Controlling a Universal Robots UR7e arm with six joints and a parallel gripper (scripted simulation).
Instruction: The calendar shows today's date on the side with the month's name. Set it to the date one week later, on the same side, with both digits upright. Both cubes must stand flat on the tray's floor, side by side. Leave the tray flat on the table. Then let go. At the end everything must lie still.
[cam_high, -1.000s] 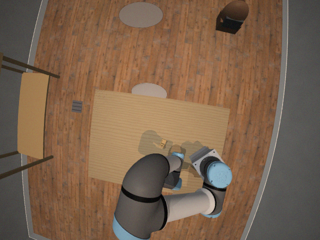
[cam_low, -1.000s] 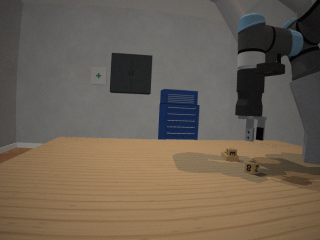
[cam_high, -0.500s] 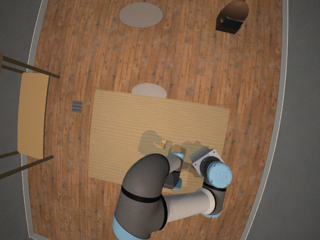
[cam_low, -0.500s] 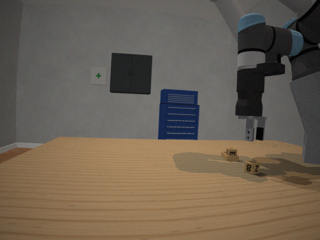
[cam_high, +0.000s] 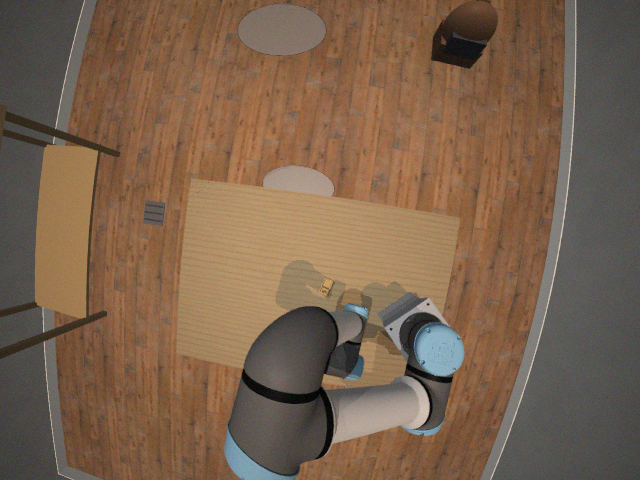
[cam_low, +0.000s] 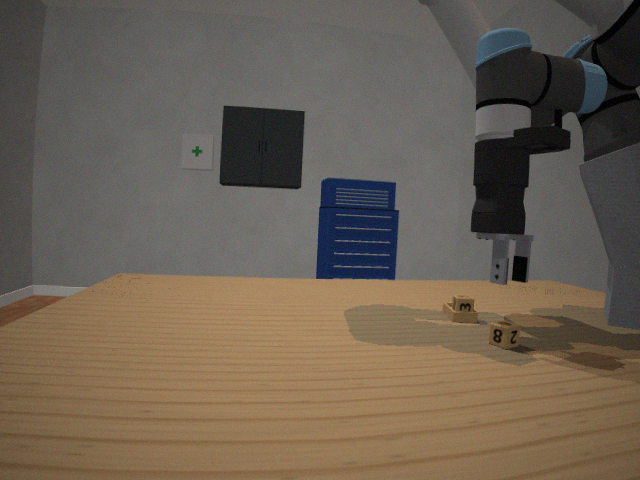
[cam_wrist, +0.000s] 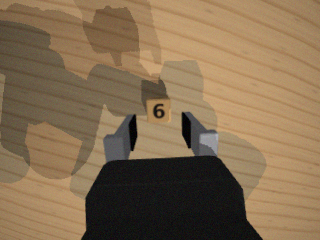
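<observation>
Now: the wooden date cube 90 mm below my hand. From my hand the other things lie so: wooden calendar tray: 150 mm to the right, 100 mm below, 20 mm behind.
</observation>
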